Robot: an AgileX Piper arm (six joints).
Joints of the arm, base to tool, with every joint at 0 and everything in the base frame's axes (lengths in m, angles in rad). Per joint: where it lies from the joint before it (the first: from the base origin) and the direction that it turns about. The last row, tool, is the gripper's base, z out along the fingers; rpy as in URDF.
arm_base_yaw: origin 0 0 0.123 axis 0 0 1
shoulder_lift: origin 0 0 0 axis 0 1 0
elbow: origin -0.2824 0 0.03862 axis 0 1 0
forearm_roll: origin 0.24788 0 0.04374 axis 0.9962 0 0.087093
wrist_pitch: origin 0 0 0 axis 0 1 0
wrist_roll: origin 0.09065 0 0.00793 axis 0.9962 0 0.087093
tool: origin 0 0 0 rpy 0 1.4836 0
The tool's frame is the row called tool.
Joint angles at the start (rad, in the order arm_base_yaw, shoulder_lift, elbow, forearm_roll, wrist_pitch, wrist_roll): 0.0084 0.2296 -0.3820 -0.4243 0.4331 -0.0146
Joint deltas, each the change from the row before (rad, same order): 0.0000 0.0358 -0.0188 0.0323 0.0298 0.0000; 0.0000 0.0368 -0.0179 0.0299 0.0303 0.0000; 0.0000 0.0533 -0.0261 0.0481 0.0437 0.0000; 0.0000 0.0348 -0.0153 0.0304 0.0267 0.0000; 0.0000 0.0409 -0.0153 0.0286 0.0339 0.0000; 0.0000 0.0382 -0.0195 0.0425 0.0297 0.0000; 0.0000 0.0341 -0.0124 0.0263 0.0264 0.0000; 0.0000 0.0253 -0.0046 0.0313 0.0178 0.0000; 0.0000 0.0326 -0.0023 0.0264 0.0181 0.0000; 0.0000 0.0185 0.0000 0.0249 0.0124 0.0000; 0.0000 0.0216 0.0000 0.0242 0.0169 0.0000
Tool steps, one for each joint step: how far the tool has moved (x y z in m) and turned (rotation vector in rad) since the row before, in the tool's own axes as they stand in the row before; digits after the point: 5 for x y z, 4 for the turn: -0.00186 0.00020 0.00406 -0.0207 0.0451 0.0262; -0.00167 0.00044 0.00432 -0.0206 0.0476 0.0233; -0.00266 0.00114 0.00622 -0.0326 0.0689 0.0374; -0.00160 0.00105 0.00425 -0.0215 0.0450 0.0229; -0.00100 0.00129 0.00534 -0.0222 0.0583 0.0202; -0.00275 0.00169 0.00417 -0.0287 0.0475 0.0323; -0.00117 0.00139 0.00448 -0.0199 0.0474 0.0185; 0.00012 0.00202 0.00403 -0.0226 0.0379 0.0225; 0.00067 0.00199 0.00578 -0.0206 0.0478 0.0178; 0.00084 0.00174 0.00347 -0.0181 0.0305 0.0177; 0.00117 0.00171 0.00402 -0.0178 0.0382 0.0171
